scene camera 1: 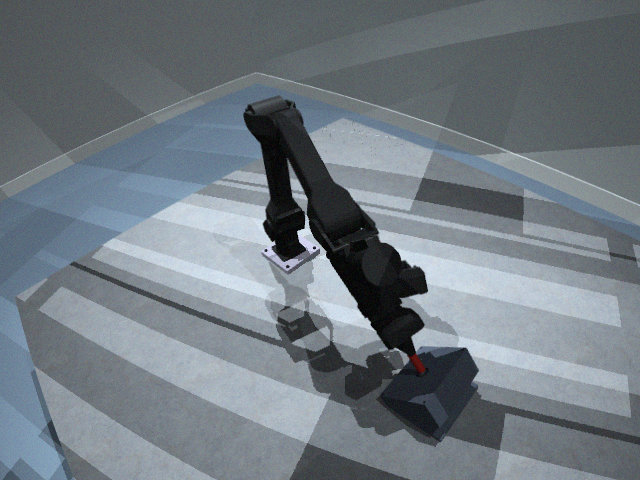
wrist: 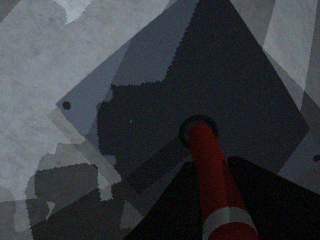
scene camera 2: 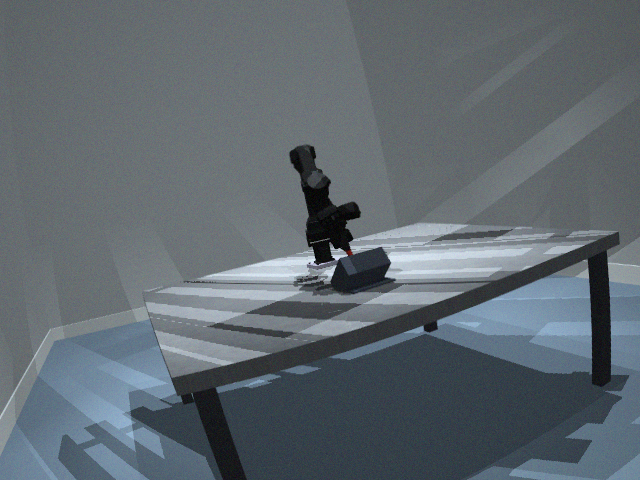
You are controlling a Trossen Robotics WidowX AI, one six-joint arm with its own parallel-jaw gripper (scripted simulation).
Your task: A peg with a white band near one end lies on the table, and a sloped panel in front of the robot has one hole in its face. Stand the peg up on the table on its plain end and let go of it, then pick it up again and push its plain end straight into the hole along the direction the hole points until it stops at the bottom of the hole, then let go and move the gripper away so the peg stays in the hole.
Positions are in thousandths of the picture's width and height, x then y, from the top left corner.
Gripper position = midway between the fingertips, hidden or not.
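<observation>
Gripper: in scene camera 1 (643,734), in scene camera 2 (546,524), in the wrist view (661,706).
</observation>
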